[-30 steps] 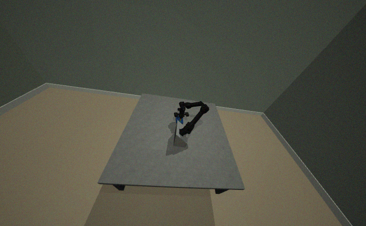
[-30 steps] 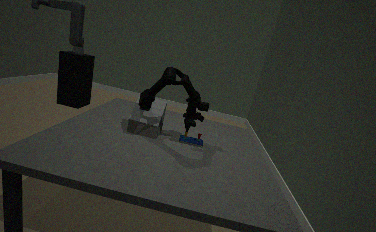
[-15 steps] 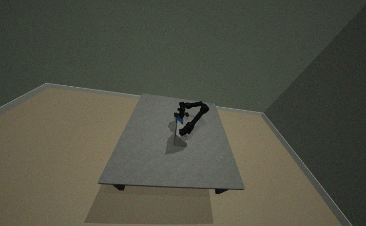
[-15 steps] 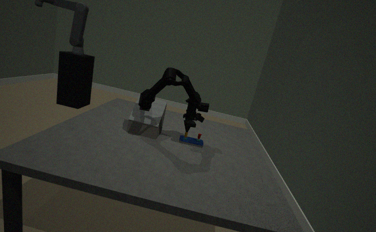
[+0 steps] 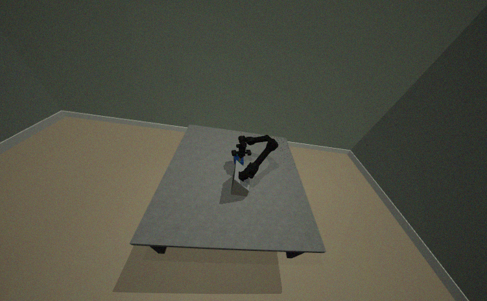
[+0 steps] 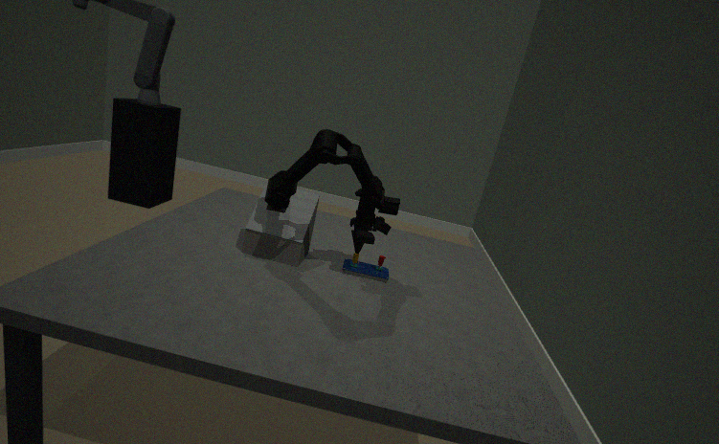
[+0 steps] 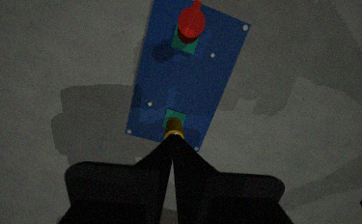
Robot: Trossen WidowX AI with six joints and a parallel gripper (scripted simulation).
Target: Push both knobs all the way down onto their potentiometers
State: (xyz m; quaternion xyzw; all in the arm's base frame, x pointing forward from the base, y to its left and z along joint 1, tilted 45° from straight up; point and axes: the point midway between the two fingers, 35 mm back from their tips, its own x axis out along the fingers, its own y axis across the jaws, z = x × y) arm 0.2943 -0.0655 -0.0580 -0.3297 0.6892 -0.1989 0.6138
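Right now the yellow knob is 1 cm below my gripper tip. From my gripper tip the other things lie so: red knob 9 cm ahead, 2 cm to the left, 1 cm below.
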